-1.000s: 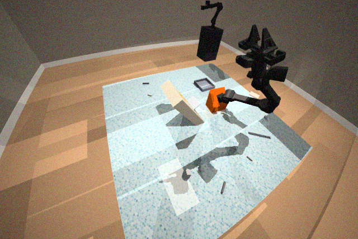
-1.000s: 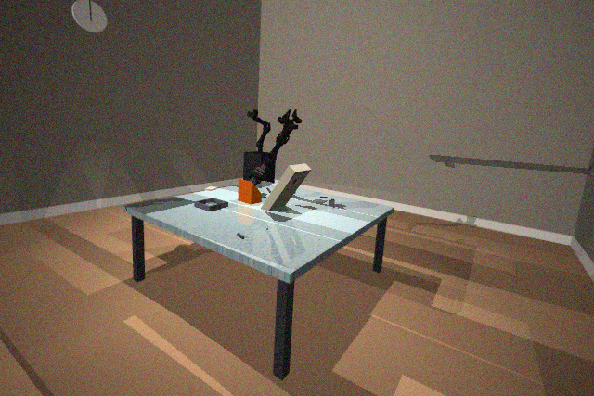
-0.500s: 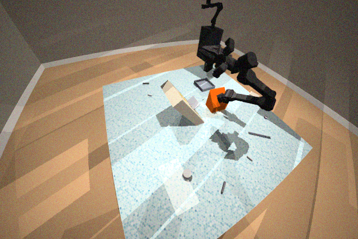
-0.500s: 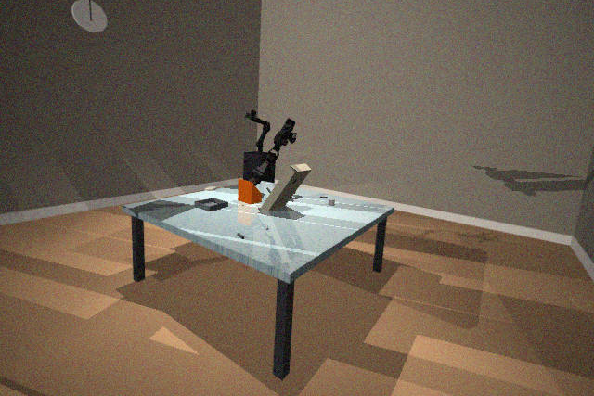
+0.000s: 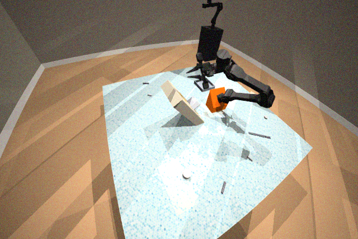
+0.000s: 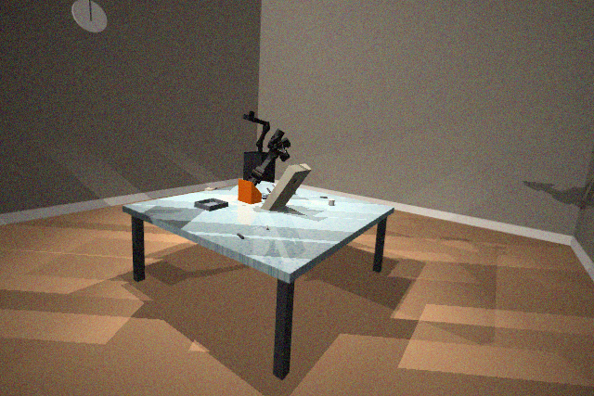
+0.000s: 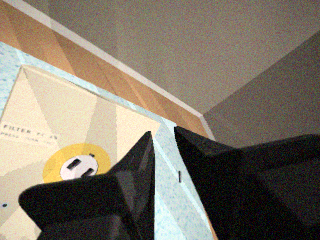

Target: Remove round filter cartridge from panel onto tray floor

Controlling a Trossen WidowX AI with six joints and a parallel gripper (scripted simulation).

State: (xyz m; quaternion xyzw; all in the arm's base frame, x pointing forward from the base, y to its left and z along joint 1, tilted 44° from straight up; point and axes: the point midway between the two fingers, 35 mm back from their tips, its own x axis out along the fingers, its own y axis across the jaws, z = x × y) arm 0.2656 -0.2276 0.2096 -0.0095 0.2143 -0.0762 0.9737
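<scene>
Right now the round filter cartridge is 30 mm ahead of my gripper tip, 20 mm to the left of it and 150 mm below it. Also, from my gripper tip: tray (400 mm behind, 250 mm to the right, 360 mm below); service panel (10 mm behind, 20 mm to the left, 220 mm below).
</scene>
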